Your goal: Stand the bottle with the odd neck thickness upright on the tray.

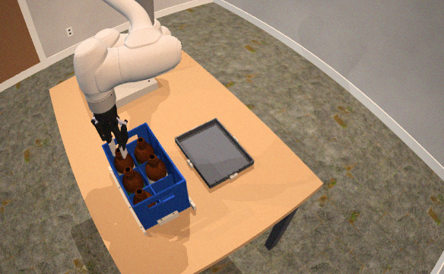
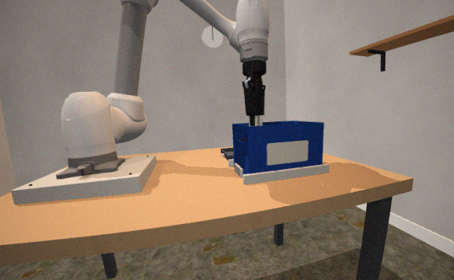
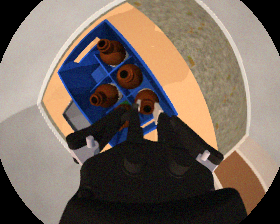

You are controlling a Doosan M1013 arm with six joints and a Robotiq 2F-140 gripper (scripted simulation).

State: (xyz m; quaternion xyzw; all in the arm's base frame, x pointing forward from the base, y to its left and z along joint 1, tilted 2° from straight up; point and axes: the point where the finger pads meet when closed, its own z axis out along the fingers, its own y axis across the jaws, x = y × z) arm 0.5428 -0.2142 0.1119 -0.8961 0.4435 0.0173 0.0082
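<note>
The bottle lies 90 mm ahead of my hand, 20 mm to the right of it and 90 mm below it. Also, from my hand: blue crate: 100 mm ahead, 30 mm to the left, 90 mm below; then dark tray: 120 mm ahead, 310 mm to the left, 160 mm below.
</note>
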